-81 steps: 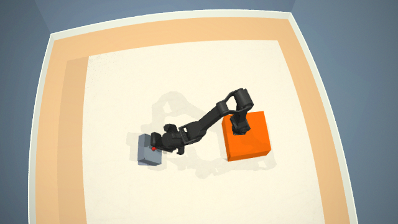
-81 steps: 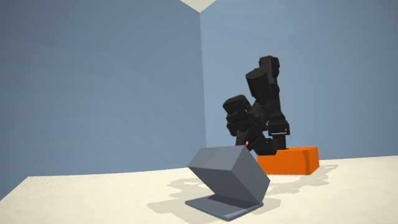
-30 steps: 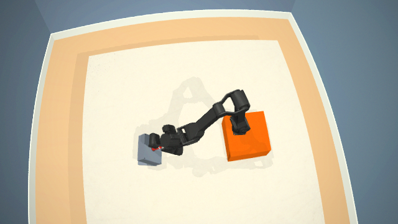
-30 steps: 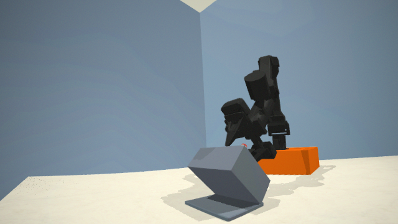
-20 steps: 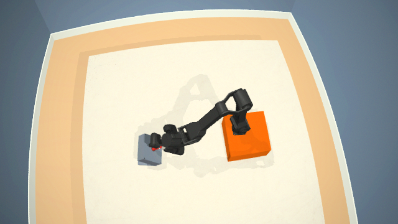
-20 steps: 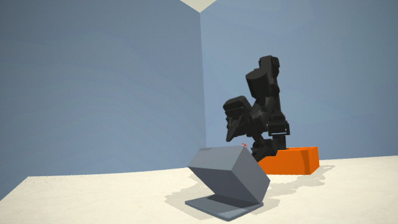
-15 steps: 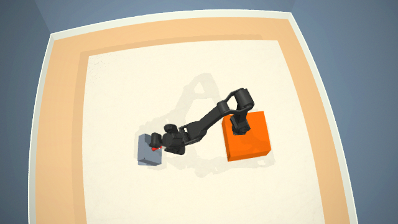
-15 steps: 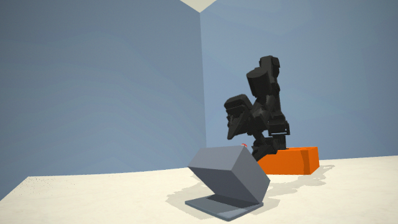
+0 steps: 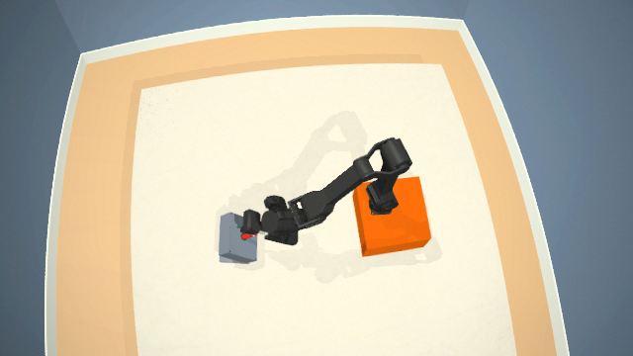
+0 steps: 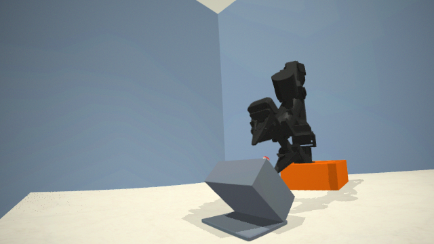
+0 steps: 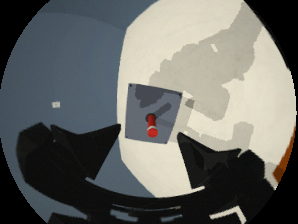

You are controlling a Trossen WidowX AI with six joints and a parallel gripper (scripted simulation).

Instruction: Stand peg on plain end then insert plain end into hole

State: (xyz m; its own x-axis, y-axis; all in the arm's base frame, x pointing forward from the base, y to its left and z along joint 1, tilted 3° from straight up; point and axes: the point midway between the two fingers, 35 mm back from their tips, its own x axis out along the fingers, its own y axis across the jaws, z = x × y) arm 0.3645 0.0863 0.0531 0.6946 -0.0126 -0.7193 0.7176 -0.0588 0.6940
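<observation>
The red peg lies 1 cm below my gripper tip and 1 cm ahead of it. Also, from my gripper tip: grey sloped panel (5 cm below, 5 cm ahead, 1 cm to the right); grey foot plate (12 cm below, 7 cm ahead, 1 cm to the right).
</observation>
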